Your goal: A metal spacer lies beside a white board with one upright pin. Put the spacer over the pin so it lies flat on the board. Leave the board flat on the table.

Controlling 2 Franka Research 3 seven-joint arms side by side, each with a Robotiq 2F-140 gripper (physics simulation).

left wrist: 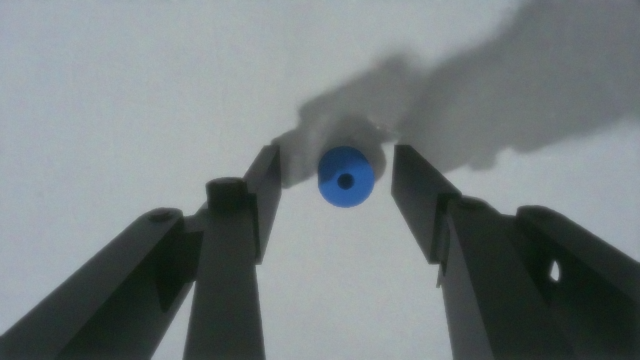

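Note:
The spacer (345, 195) is a short round blue piece with a small dark hole in its middle. It stands upright on the pale table top, hole facing up. My left gripper (336, 170) is open, with one finger on each side of the spacer and a gap between the spacer and each finger. The gap looks a little smaller on the right side. The white board and its pin do not show in this view. My right gripper is not in view.
The light grey table top (125, 100) lies under the gripper. A dark shadow falls across it from the upper right to the spacer.

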